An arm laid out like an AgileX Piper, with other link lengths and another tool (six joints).
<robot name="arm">
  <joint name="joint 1" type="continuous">
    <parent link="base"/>
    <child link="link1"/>
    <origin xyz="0 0 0.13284" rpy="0 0 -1.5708"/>
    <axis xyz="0 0 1"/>
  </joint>
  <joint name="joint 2" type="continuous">
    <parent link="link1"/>
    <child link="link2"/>
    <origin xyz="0 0 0" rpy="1.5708 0 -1.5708"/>
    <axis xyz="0 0 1"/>
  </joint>
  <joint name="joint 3" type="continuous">
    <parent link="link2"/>
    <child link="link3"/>
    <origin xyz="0.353 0.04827 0" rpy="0 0 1.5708"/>
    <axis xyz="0 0 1"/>
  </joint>
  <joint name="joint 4" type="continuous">
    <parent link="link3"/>
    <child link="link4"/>
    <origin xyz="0.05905 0.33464 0" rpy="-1.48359 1.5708 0"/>
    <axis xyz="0 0 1"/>
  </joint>
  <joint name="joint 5" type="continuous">
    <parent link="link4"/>
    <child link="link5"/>
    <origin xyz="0 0 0" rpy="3.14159 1.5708 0"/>
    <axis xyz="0 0 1"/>
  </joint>
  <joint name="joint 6" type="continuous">
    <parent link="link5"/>
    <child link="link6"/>
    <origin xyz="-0.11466 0 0" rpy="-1.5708 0 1.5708"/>
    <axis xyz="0 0 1"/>
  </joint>
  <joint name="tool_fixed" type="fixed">
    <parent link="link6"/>
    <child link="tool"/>
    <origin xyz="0.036 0.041 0.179" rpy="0 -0.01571 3.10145"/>
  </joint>
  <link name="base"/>
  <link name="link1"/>
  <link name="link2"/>
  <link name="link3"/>
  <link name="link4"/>
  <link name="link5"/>
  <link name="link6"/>
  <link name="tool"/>
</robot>
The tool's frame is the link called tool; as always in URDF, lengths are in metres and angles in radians. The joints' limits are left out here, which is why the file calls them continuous.
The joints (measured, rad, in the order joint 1, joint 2, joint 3, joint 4, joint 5, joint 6), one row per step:
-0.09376, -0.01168, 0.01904, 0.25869, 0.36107, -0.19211
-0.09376, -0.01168, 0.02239, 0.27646, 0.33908, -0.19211
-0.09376, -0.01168, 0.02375, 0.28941, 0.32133, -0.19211
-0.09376, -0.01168, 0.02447, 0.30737, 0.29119, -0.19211
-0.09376, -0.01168, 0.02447, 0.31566, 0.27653, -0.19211
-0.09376, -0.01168, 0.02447, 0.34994, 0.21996, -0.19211
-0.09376, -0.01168, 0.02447, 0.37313, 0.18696, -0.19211
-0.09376, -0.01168, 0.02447, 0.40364, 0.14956, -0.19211
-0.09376, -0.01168, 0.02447, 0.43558, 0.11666, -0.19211
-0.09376, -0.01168, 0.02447, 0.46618, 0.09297, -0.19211
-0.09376, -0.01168, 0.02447, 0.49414, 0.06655, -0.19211
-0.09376, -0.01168, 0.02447, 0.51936, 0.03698, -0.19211
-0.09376, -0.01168, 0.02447, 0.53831, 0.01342, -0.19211
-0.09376, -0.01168, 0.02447, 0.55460, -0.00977, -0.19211
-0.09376, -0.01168, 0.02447, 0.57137, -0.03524, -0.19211
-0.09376, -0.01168, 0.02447, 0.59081, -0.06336, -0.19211
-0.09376, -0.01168, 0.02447, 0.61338, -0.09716, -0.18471
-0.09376, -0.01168, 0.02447, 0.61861, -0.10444, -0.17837
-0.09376, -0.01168, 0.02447, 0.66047, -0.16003, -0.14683
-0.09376, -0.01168, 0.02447, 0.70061, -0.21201, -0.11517
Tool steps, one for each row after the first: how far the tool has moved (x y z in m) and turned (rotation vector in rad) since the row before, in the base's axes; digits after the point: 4 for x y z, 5 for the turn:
0.0008, -0.0006, 0.0038, 0.01642, -0.01948, -0.00441
0.0006, -0.0007, 0.0040, 0.01176, -0.01686, -0.00396
0.0007, -0.0017, 0.0077, 0.01586, -0.02970, -0.00749
0.0002, -0.0009, 0.0040, 0.00726, -0.01470, -0.00386
0.0002, -0.0041, 0.0151, 0.03039, -0.05656, -0.01588
-0.0003, -0.0028, 0.0086, 0.02100, -0.03298, -0.00992
-0.0008, -0.0036, 0.0094, 0.02810, -0.03741, -0.01186
-0.0011, -0.0036, 0.0079, 0.02989, -0.03299, -0.01099
-0.0010, -0.0029, 0.0052, 0.02915, -0.02416, -0.00802
-0.0013, -0.0036, 0.0058, 0.02647, -0.02603, -0.01009
-0.0017, -0.0043, 0.0065, 0.02368, -0.02820, -0.01244
-0.0016, -0.0036, 0.0050, 0.01779, -0.02210, -0.01045
-0.0017, -0.0037, 0.0049, 0.01521, -0.02133, -0.01081
-0.0021, -0.0042, 0.0053, 0.01564, -0.02311, -0.01231
-0.0025, -0.0049, 0.0056, 0.01824, -0.02532, -0.01395
-0.0033, -0.0062, 0.0060, 0.02847, -0.03100, -0.01638
-0.0007, -0.0015, 0.0010, 0.01114, -0.00739, -0.00282
-0.0060, -0.0112, 0.0076, 0.07039, -0.05392, -0.02433
-0.0062, -0.0110, 0.0058, 0.06869, -0.05074, -0.02278

